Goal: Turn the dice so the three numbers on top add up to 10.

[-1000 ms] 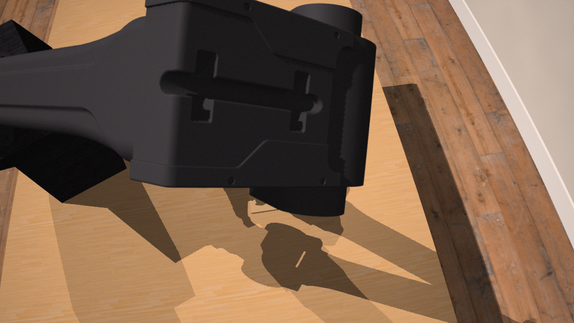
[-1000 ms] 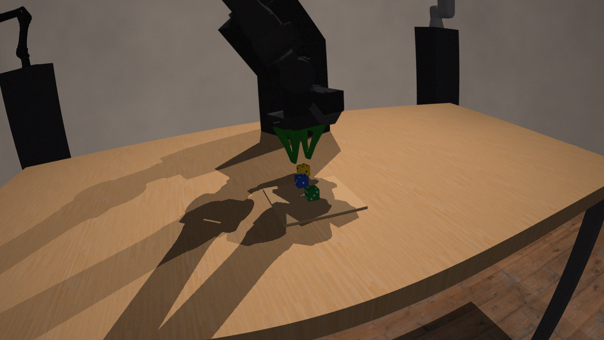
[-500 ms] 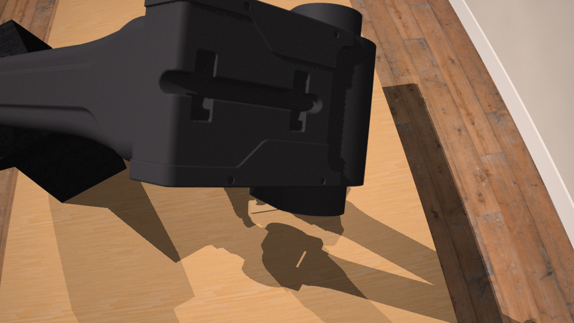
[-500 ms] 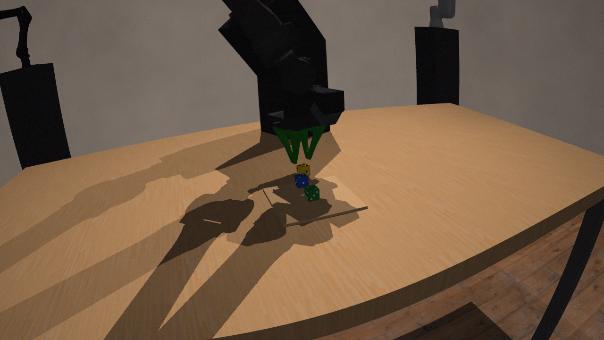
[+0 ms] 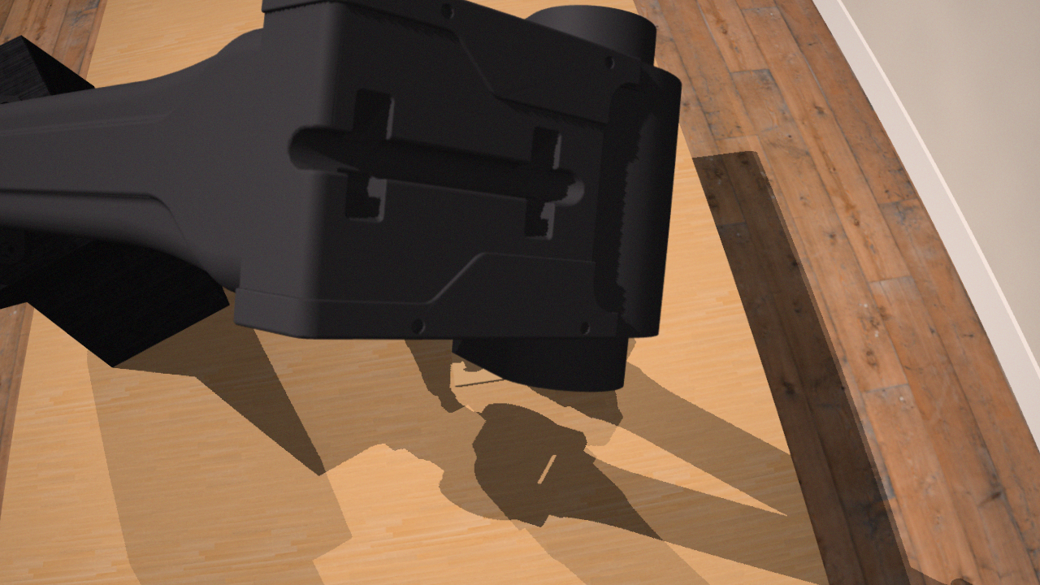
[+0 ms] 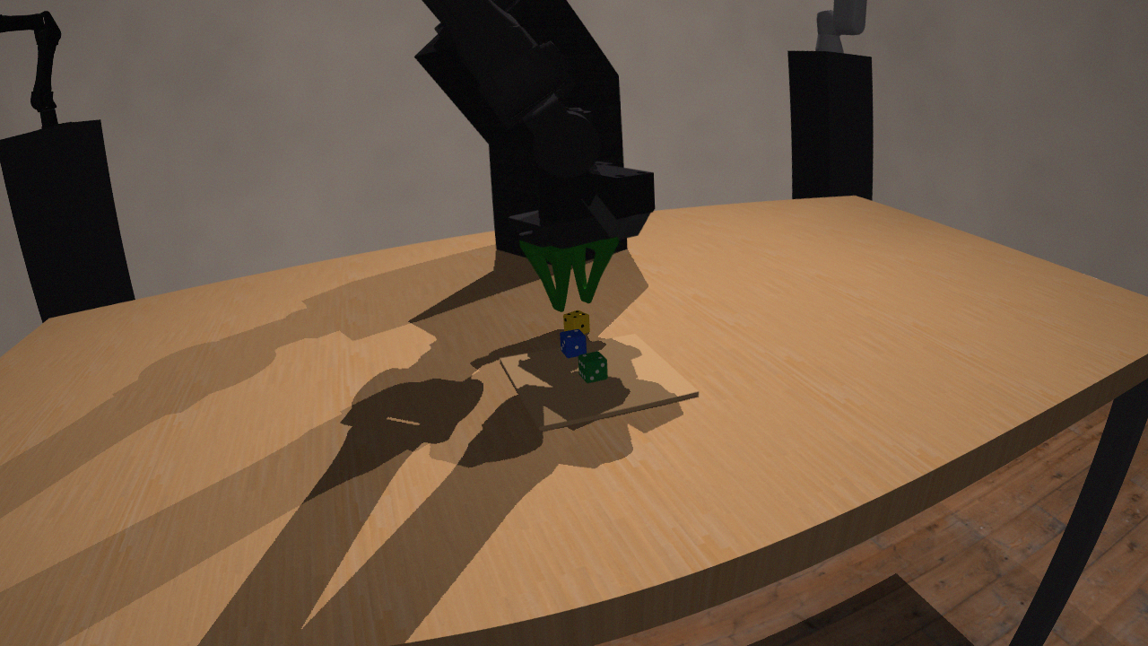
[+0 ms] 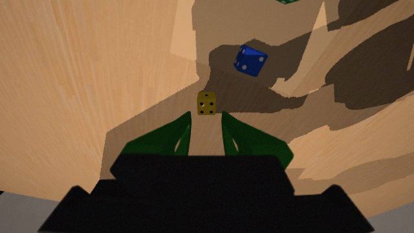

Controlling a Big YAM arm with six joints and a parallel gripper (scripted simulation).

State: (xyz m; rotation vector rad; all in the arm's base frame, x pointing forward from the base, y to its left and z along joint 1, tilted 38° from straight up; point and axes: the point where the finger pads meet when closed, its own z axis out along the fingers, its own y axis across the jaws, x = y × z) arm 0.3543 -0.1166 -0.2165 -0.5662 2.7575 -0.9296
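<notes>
Now: the yellow die 1 cm ahead of my hand and 3 cm below it. The rest, counted from my hand: green die 12 cm ahead, 2 cm to the right, 2 cm below; then blue die 6 cm ahead, 2 cm to the right, 2 cm below; then tan mat 11 cm ahead, 2 cm to the right, 3 cm below.
</notes>
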